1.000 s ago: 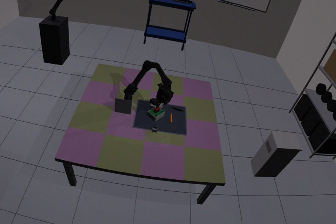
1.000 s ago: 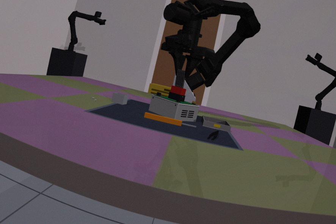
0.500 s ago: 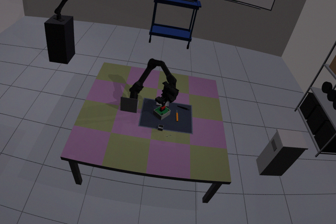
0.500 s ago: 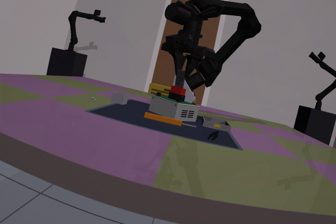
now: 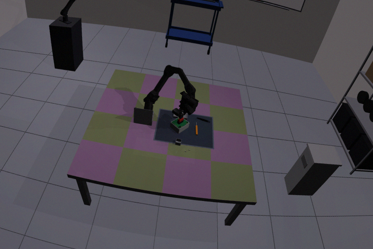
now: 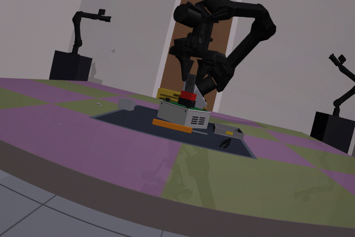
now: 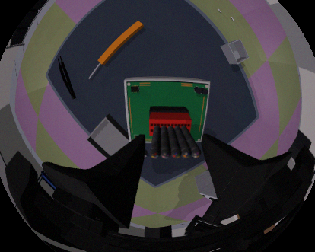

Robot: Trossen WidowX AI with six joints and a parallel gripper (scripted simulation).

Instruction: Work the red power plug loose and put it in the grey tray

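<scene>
The red power plug is 30 mm below my gripper tip. From my gripper tip the other things lie so: dark mat: 50 mm ahead, 120 mm below.
</scene>
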